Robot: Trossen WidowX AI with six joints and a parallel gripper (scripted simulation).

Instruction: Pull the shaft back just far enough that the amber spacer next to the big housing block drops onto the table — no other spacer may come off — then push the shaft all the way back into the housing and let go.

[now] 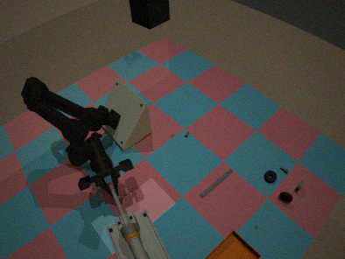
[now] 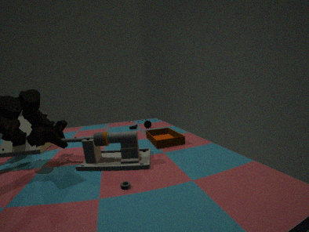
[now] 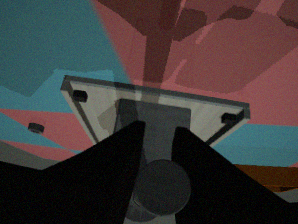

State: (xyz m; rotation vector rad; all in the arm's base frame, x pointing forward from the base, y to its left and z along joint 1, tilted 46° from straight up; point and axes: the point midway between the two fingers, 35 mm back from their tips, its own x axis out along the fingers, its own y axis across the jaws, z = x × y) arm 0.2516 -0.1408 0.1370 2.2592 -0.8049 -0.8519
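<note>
Now: gripper tip 60 mm short of the shaft, 20 mm to the left of it and 20 mm below it. From my gripper tip the other things lie so: orange tray 400 mm ahead, 80 mm to the left, 50 mm below; grey bar 200 mm ahead, 300 mm to the left, 50 mm below; amber spacer 150 mm ahead, 50 mm to the right, 20 mm above.
</note>
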